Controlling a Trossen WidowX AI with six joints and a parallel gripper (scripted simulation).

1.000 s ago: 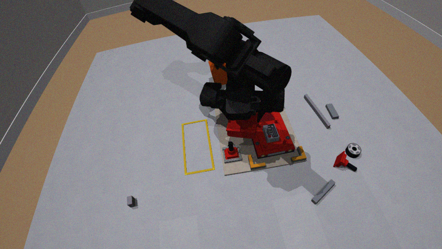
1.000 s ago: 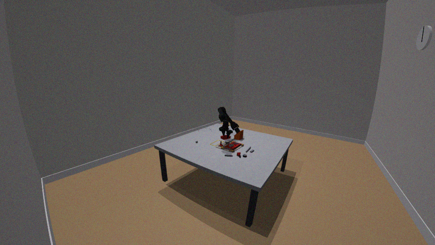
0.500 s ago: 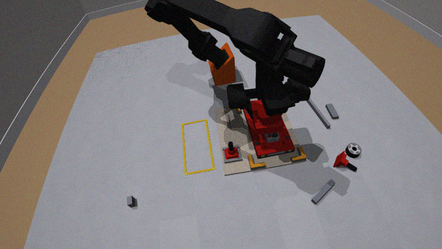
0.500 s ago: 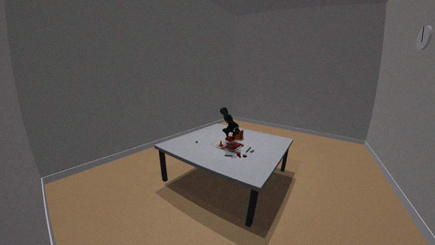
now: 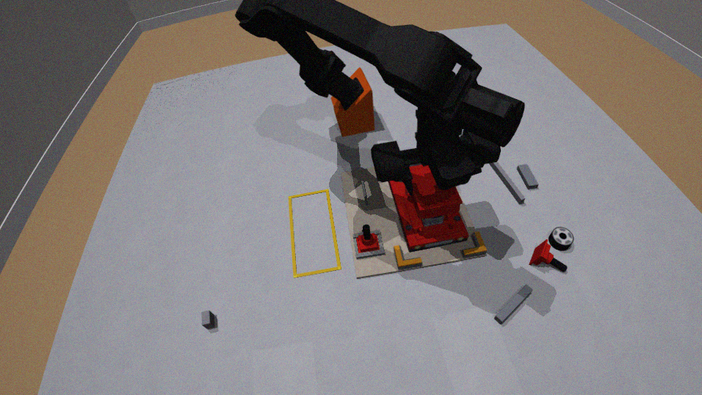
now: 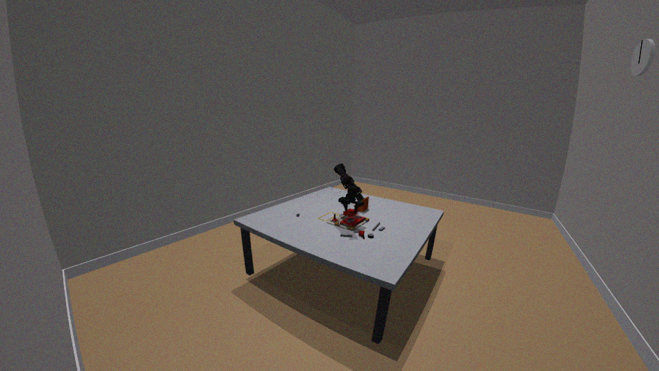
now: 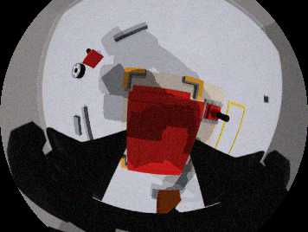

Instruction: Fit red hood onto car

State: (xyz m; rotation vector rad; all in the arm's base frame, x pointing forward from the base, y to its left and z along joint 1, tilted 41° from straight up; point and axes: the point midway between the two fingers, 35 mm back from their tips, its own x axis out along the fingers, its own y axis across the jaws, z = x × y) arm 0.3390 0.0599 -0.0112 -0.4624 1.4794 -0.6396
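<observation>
My gripper tip is 10 mm to the right of the grey engine block and 70 mm above it. The rest, counted from my gripper tip: red hood: right at my gripper tip; then wheel: 120 mm ahead, 210 mm to the left, 80 mm below.
</observation>
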